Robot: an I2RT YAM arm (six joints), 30 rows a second.
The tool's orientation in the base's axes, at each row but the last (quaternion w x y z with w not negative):
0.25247 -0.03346 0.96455 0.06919
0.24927 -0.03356 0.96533 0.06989
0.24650 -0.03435 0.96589 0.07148
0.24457 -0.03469 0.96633 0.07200
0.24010 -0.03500 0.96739 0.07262
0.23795 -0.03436 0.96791 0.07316
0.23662 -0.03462 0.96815 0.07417
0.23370 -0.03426 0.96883 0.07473
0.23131 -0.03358 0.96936 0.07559
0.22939 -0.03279 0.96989 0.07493
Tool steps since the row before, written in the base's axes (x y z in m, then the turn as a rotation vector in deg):
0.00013 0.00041 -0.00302 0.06 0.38 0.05
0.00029 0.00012 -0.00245 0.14 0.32 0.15
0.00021 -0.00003 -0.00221 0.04 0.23 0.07
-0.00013 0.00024 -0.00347 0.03 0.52 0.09
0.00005 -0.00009 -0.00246 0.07 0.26 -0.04
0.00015 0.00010 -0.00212 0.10 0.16 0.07
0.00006 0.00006 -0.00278 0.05 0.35 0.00
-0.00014 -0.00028 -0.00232 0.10 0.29 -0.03
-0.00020 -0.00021 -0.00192 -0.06 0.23 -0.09
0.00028 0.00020 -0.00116 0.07 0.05 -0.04
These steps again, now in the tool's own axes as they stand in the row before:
0.00136 0.00004 0.00273 -0.09 0.38 0.04
0.00093 -0.00020 0.00228 -0.20 0.32 -0.01
0.00088 -0.00032 0.00201 -0.08 0.23 -0.01
0.00176 -0.00017 0.00300 -0.09 0.52 0.02
0.00111 -0.00040 0.00216 -0.05 0.24 0.11
0.00085 -0.00018 0.00194 -0.13 0.16 0.01
0.00123 -0.00030 0.00247 -0.06 0.34 0.08
0.00120 -0.00056 0.00193 -0.08 0.27 0.12
0.00106 -0.00044 0.00157 0.09 0.22 0.09
0.00027 0.00002 0.00118 -0.05 0.04 0.07

